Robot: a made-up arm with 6 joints.
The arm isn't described. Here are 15 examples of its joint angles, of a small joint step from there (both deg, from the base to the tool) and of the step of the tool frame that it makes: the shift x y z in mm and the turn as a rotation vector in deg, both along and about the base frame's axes.
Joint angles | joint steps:
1: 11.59 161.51 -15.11 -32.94 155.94 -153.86 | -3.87 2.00 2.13 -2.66 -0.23 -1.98
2: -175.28 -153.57 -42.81 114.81 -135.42 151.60 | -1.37 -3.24 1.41 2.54 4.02 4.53
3: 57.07 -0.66 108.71 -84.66 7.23 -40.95 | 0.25 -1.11 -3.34 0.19 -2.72 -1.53
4: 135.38 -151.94 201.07 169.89 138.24 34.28 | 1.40 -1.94 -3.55 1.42 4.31 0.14
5: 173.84 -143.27 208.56 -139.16 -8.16 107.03 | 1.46 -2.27 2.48 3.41 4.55 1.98
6: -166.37 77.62 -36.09 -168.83 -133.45 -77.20 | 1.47 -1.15 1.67 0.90 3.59 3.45
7: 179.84 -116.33 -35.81 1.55 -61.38 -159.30 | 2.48 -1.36 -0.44 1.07 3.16 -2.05
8: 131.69 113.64 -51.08 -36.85 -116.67 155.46 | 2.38 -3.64 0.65 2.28 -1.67 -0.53
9: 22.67 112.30 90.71 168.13 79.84 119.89 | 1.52 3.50 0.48 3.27 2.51 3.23
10: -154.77 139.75 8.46 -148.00 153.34 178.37 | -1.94 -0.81 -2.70 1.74 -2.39 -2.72
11: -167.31 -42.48 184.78 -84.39 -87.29 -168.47 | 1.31 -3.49 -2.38 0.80 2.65 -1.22
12: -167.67 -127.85 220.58 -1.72 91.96 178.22 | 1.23 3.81 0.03 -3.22 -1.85 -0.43
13: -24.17 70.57 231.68 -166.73 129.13 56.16 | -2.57 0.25 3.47 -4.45 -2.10 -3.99
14: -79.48 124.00 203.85 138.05 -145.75 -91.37 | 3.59 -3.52 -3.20 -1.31 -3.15 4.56
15: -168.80 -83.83 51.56 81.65 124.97 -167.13 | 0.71 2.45 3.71 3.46 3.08 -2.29
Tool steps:
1: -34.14 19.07 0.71 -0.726 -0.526 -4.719
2: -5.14 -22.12 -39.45 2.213 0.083 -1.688
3: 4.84 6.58 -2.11 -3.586 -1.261 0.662
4: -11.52 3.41 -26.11 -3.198 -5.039 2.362
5: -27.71 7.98 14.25 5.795 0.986 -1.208
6: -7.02 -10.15 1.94 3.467 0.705 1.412
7: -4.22 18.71 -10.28 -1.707 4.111 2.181
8: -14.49 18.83 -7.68 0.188 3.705 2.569
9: -39.28 12.34 -64.12 -3.847 3.697 6.298
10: -0.55 2.77 21.19 -3.026 -0.478 0.975
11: 14.35 25.98 -32.74 1.485 0.534 3.694
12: 27.23 6.06 -9.25 -1.913 -6.187 1.003
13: -4.95 0.01 -40.26 -3.522 -4.836 0.583
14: 23.40 1.72 29.46 0.071 -4.877 7.974
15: 1.15 0.90 12.70 -1.130 -0.450 -4.993
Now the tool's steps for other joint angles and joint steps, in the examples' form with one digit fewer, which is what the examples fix.
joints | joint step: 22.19 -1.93 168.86 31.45 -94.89 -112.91 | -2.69 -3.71 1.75 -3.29 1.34 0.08
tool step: -42.4 2.6 -36.1 -0.80 -7.35 -3.05
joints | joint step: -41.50 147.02 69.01 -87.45 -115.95 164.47 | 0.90 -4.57 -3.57 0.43 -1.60 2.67
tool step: 35.4 -28.1 24.2 -0.78 -3.70 0.52
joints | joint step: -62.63 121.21 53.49 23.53 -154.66 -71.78 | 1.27 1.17 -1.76 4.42 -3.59 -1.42
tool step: 15.7 18.6 -17.1 3.36 6.28 5.88
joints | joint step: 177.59 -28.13 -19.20 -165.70 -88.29 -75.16 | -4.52 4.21 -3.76 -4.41 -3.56 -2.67
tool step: -49.5 17.0 -29.6 -4.50 -4.69 -0.79
